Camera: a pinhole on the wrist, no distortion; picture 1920 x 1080 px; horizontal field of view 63.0 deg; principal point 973.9 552.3 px. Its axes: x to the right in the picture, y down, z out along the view. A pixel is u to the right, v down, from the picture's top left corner.
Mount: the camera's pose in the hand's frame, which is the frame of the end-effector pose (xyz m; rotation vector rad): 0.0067 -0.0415 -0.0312 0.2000 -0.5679 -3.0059
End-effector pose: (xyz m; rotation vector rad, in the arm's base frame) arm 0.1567 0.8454 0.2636 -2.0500 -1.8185 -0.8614
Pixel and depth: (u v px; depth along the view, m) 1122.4 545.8 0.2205
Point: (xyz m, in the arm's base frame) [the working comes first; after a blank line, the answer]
In the camera's frame: 0.0209 -0.0009 0.2205

0.2328 0.8978 0.1100
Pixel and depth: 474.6 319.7 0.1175
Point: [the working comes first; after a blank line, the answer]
In the camera's frame: -0.0374 -0.0174 0.1175

0.1963 0.9052 0.2236
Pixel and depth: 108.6 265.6 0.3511
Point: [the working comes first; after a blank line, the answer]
In the camera's frame: -0.1939 -0.0643 0.3511

0.3929 1.0979 0.1497
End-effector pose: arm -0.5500 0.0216 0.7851 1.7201 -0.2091 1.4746
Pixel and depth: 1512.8 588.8 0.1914
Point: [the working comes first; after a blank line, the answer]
In the camera's frame: 0.0658 0.0045 0.1914

-0.4821 -0.1152 0.7243
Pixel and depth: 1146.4 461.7 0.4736
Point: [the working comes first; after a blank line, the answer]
In the camera's frame: 0.0521 -0.0274 0.4736

-0.3861 -0.3782 0.7738
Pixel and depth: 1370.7 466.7 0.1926
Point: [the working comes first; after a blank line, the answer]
In the camera's frame: 0.0488 -0.0105 0.1926

-0.4890 -0.1177 0.7458
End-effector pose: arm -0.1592 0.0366 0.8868 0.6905 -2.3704 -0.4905
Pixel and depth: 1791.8 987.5 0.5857
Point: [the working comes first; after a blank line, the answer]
In the camera's frame: 0.3058 0.1627 0.5857

-0.2504 0.3336 0.3154
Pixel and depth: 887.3 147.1 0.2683
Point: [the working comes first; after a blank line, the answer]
In the camera's frame: -0.0148 -0.0694 0.2683

-0.3129 0.1772 0.7940
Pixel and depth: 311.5 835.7 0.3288
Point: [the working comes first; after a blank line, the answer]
In the camera's frame: -0.1390 0.0595 0.3288

-0.4399 0.0590 0.7193
